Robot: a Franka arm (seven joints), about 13 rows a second.
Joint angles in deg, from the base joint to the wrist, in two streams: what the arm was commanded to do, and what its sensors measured. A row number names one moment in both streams.
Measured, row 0:
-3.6 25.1 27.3 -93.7 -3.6 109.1 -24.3
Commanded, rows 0 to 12:
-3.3 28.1 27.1 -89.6 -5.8 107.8 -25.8
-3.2 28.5 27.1 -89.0 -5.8 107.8 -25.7
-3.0 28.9 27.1 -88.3 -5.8 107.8 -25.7
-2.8 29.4 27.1 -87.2 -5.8 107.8 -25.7
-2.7 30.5 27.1 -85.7 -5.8 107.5 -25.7
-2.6 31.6 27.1 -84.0 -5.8 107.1 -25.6
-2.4 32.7 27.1 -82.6 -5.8 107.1 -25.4
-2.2 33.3 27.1 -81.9 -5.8 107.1 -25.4
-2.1 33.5 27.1 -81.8 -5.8 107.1 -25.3
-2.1 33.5 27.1 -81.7 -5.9 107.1 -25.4
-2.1 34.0 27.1 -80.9 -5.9 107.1 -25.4
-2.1 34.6 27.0 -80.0 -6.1 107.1 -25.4
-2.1 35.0 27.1 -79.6 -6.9 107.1 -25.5
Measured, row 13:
-2.9 32.7 27.2 -83.6 -4.7 108.8 -24.7
